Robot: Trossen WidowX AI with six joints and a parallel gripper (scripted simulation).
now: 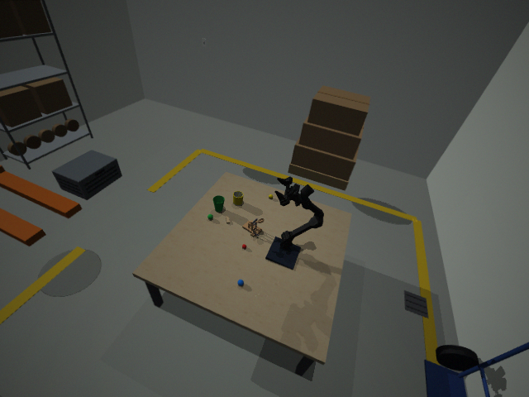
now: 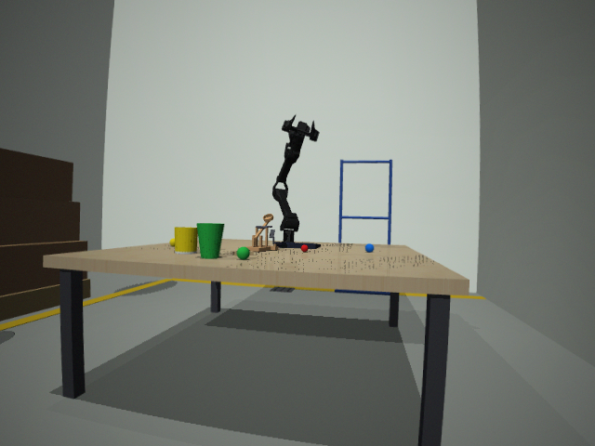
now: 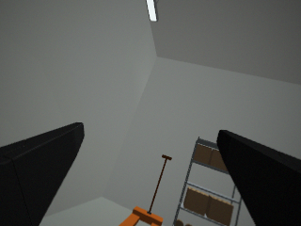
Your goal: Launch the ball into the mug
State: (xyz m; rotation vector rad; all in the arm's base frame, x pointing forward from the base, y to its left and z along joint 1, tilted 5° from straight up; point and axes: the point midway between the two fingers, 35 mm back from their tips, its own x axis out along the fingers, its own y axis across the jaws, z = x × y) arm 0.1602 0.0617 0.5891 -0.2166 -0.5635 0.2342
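My gripper tip is now 560 mm above the wooden catapult, 140 mm to the left of it and 130 mm short of it. Round my gripper tip: wooden block (630 mm below, 370 mm ahead, 190 mm to the right); then red ball (620 mm below, 150 mm ahead, 30 mm to the left); then blue ball (620 mm below, 320 mm to the left, 70 mm ahead).
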